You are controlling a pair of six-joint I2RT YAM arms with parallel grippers.
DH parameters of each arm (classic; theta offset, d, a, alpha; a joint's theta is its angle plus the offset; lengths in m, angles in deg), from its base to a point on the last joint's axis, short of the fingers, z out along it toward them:
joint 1: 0 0.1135 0.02 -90
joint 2: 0 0 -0.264 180
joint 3: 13.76 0 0.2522 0
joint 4: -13.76 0 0.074 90
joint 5: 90 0 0 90
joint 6: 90 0.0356 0 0
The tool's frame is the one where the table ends.
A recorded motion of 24 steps. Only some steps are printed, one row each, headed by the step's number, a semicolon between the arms.
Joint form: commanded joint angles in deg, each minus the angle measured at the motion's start. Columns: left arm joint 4, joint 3, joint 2, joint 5, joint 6, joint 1; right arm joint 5, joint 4, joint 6, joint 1, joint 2, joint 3.
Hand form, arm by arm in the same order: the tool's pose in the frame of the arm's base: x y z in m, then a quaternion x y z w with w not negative. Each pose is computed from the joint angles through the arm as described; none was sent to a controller.
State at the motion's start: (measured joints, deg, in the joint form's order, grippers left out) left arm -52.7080 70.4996 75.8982 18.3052 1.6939 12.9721; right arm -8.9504 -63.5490 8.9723 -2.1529 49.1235 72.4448
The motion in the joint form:
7: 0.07 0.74 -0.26 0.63 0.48 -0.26; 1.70 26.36 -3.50 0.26 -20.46 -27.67
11: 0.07 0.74 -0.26 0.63 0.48 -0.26; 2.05 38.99 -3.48 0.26 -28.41 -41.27
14: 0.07 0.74 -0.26 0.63 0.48 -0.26; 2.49 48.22 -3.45 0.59 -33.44 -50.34
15: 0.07 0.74 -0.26 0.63 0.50 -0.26; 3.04 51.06 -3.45 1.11 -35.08 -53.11
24: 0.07 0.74 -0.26 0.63 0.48 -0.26; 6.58 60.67 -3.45 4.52 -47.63 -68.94
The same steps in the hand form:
7: 0.2581 0.0464 0.3199 -0.04039 0.94614 -0.12015 0.29792; 0.1091 0.0009 0.3264 0.01715 0.82346 0.06974 0.56281
11: 0.2581 0.0464 0.3199 -0.04039 0.94614 -0.12015 0.29792; 0.1092 0.0007 0.2837 0.01376 0.78786 0.06671 0.61208
14: 0.2581 0.0464 0.3199 -0.04039 0.94614 -0.12015 0.29792; 0.1107 0.0010 0.2549 0.01032 0.75949 0.06521 0.64716
15: 0.2581 0.0464 0.3199 -0.04023 0.94614 -0.12010 0.29794; 0.1109 0.0016 0.2462 0.00886 0.74982 0.06445 0.65843
24: 0.2581 0.0464 0.3199 -0.04039 0.94614 -0.12015 0.29792; 0.1082 0.0059 0.1873 0.00510 0.71242 0.06297 0.69891

